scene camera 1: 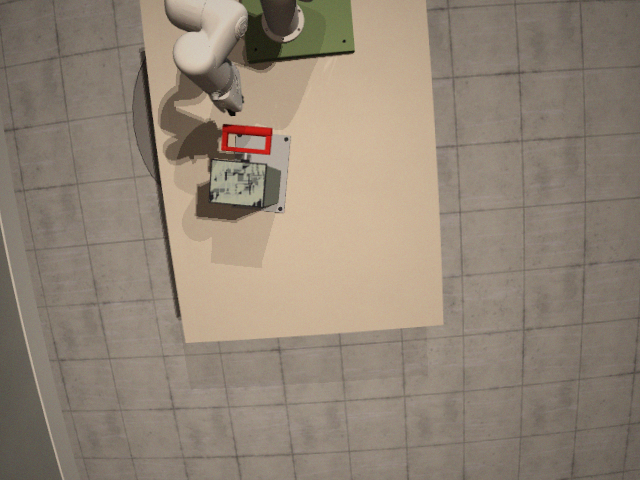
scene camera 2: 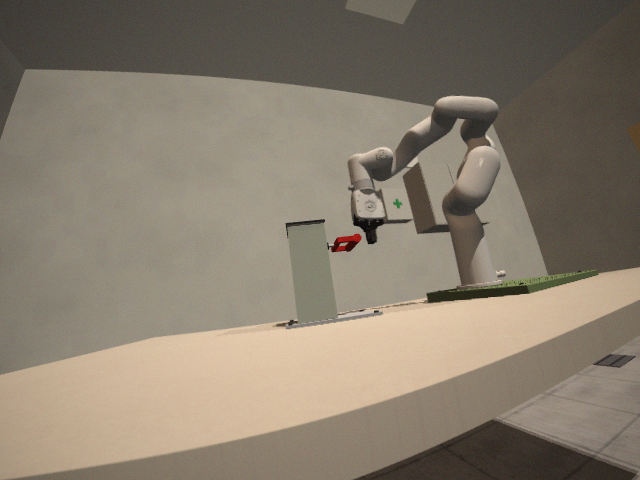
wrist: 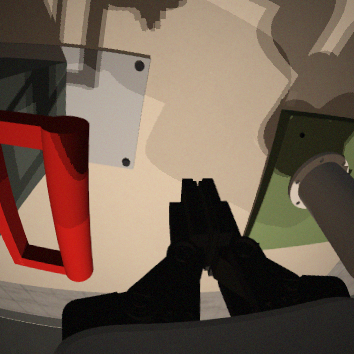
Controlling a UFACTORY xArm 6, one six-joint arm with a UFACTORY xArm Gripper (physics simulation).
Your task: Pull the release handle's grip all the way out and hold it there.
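Note:
The release handle's red grip (scene camera 1: pixel 247 130) (scene camera 2: pixel 356 239) (wrist: pixel 70 200) is a rectangular loop with a thick outer bar. It stands out from the side of a tall grey-green box (scene camera 1: pixel 237 183) (scene camera 2: pixel 312 271) (wrist: pixel 30 90), joined by a short metal rod (scene camera 1: pixel 245 156). My gripper (scene camera 1: pixel 232 112) (scene camera 2: pixel 371 241) (wrist: pixel 193 198) is shut with its fingertips together and nothing between them. It is apart from the grip, out beyond the outer bar on the side toward the arm's base. In the wrist view the outer bar is left of the fingers, with a gap between.
The box stands on a grey bolted plate (scene camera 1: pixel 281 170) (scene camera 2: pixel 361 314) (wrist: pixel 112 115) on the beige table (scene camera 1: pixel 361 206) (scene camera 2: pixel 361 372). The arm's base is on a green board (scene camera 1: pixel 325 36) (scene camera 2: pixel 547 283) (wrist: pixel 270 230). The table's edge runs close beside the box in scene camera 1's view.

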